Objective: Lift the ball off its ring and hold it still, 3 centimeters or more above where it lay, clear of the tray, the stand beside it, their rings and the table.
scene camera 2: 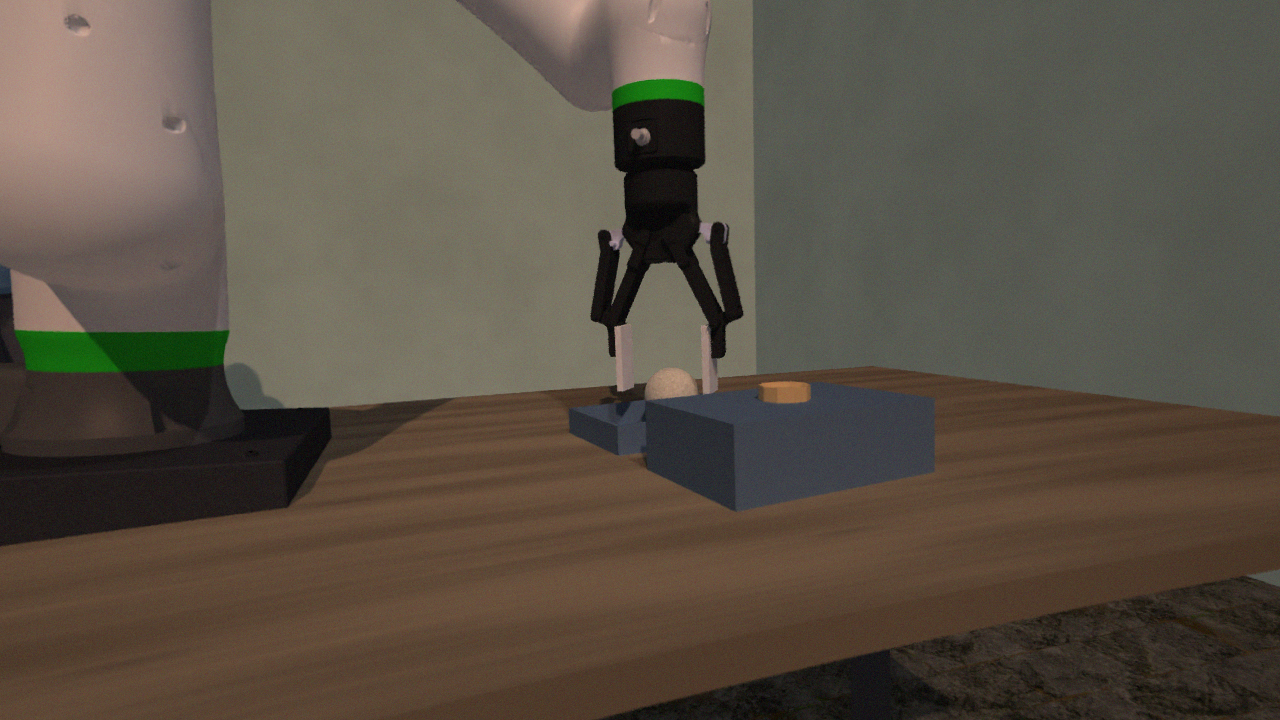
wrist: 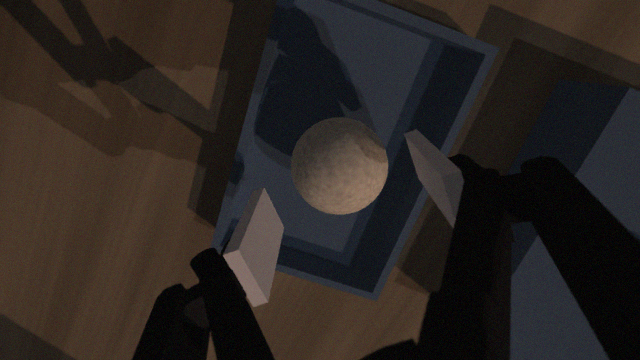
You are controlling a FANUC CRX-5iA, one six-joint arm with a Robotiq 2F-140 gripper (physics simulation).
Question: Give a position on a speckled ball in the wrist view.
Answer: At 339, 165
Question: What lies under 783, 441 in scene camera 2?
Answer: A blue stand.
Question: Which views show the speckled ball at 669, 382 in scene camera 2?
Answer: Scene camera 2 and the wrist view: all of them.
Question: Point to a blue tray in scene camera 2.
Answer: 620, 428
